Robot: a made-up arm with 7 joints.
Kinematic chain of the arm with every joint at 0, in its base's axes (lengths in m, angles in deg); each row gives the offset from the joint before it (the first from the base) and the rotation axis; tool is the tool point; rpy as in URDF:
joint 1: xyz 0 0 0.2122 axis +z
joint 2: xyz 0 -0.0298 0.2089 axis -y
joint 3: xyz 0 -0.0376 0.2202 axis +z
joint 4: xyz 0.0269 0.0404 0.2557 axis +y
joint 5: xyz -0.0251 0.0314 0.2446 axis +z
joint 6: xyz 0 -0.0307 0.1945 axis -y
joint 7: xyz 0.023 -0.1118 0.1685 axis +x
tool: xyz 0 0 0 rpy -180 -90 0
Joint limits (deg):
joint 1: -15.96..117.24
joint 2: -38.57..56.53
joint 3: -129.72..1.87
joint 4: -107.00..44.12
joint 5: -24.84..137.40
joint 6: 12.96..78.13
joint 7: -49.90..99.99
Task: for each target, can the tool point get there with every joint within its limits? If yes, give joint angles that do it. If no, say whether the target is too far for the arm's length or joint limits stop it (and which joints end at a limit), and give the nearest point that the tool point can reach.
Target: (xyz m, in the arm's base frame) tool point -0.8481 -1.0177 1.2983
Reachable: no: too far | nearest point -0.5933 -0.7120 1.0429 | short by 0.473 m
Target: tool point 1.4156 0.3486 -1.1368
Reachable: no: too far | nearest point 0.6613 0.1628 0.4054 | short by 1.727 m
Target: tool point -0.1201 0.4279 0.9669
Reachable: yes | joints 18.41 2.39 -104.92 -65.45 7.39 72.14 -21.92
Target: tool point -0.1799 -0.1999 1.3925
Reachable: yes | joints 84.44 11.27 -95.82 -37.32 89.02 50.16 86.42
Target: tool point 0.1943 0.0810 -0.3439
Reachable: no: joint limits stop it (at a limit: joint 1, joint 2, joint 3, joint 4, joint 5) | nearest point 0.2397 -0.2728 0.1163 | short by 0.582 m
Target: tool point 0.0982 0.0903 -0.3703
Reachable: no: joint limits stop it (at a limit: joint 1, joint 2, joint 3, joint 4, joint 5) | nearest point 0.2317 -0.2657 0.1229 | short by 0.623 m
